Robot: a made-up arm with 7 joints.
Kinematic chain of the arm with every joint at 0, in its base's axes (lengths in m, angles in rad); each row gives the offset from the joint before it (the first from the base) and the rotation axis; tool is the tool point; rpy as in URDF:
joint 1: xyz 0.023 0 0.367 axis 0.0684 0.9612 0.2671
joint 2: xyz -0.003 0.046 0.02 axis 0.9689 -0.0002 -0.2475
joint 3: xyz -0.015 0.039 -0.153 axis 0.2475 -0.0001 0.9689
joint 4: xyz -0.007 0.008 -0.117 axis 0.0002 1 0
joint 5: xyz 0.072 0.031 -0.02 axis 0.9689 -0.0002 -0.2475
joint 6: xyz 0.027 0.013 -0.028 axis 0.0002 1 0
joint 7: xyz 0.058 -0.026 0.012 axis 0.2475 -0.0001 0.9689
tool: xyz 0.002 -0.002 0.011 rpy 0 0 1.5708
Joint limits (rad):
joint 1: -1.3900..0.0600
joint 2: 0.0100..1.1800
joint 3: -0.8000..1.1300
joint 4: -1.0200..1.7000
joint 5: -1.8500..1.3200
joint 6: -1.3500..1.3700
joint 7: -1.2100..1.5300
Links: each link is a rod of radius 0.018 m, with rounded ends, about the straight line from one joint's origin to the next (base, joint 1, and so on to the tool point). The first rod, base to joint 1, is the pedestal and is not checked.
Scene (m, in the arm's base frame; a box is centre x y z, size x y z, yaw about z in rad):
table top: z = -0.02
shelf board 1: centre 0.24 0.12 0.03 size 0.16 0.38 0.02 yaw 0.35
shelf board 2: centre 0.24 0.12 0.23 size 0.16 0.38 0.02 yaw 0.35
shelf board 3: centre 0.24 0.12 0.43 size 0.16 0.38 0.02 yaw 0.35
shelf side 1: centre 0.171 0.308 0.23 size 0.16 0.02 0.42 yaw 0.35
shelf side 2: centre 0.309 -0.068 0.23 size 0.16 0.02 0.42 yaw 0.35
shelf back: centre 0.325 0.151 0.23 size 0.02 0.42 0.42 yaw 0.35
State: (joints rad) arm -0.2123 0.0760 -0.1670 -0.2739 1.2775 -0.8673 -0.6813
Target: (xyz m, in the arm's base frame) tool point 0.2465 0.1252 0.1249
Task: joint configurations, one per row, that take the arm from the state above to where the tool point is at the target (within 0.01 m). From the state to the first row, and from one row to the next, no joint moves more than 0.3 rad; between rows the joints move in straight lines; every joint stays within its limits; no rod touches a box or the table.
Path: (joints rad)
1: -0.3211 0.1494 -0.0807 -0.0079 1.2988 -0.6984 -0.6761
2: -0.4299 0.2229 0.0056 0.2580 1.3200 -0.5296 -0.6709

